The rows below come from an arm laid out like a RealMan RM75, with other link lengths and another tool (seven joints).
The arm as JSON. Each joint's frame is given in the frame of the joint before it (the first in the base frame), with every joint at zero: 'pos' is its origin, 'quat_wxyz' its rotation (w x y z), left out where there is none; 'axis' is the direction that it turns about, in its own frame. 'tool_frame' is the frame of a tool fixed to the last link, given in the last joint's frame.
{
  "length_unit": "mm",
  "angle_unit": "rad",
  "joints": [
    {
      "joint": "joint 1",
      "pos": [
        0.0,
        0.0,
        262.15
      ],
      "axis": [
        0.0,
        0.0,
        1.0
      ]
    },
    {
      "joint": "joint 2",
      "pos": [
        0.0,
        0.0,
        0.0
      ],
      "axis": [
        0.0,
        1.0,
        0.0
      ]
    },
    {
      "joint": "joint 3",
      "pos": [
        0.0,
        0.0,
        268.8
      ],
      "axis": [
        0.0,
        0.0,
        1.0
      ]
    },
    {
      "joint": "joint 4",
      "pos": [
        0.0,
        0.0,
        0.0
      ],
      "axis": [
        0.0,
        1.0,
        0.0
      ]
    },
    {
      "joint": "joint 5",
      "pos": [
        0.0,
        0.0,
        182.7
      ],
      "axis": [
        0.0,
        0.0,
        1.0
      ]
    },
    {
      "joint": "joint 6",
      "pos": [
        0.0,
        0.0,
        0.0
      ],
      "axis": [
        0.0,
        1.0,
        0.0
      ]
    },
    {
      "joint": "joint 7",
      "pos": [
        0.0,
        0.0,
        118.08
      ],
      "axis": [
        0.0,
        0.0,
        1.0
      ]
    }
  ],
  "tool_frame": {
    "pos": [
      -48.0,
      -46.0,
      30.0
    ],
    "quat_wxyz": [
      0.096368,
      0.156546,
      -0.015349,
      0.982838
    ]
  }
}
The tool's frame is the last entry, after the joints.
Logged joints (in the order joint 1, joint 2, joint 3, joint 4, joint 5, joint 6, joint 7), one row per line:
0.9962, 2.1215, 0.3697, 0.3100, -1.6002, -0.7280, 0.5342
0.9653, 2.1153, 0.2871, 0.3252, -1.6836, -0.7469, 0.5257
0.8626, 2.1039, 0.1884, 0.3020, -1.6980, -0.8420, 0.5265
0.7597, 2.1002, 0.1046, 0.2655, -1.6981, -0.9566, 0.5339
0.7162, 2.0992, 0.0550, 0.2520, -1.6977, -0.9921, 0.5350
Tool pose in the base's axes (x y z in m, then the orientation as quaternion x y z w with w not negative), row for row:
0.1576, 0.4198, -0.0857, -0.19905, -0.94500, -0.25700, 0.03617
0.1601, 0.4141, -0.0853, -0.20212, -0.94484, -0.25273, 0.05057
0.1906, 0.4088, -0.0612, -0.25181, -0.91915, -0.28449, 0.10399
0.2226, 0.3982, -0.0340, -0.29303, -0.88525, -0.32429, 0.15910
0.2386, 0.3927, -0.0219, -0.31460, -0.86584, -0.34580, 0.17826
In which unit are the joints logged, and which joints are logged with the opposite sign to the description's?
The joints are logged in radians. Opposite sign: joint 3.
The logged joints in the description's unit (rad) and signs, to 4 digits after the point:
0.9962, 2.1215, -0.3697, 0.3100, -1.6002, -0.7280, 0.5342
0.9653, 2.1153, -0.2871, 0.3252, -1.6836, -0.7469, 0.5257
0.8626, 2.1039, -0.1884, 0.3020, -1.6980, -0.8420, 0.5265
0.7597, 2.1002, -0.1046, 0.2655, -1.6981, -0.9566, 0.5339
0.7162, 2.0992, -0.0550, 0.2520, -1.6977, -0.9921, 0.5350

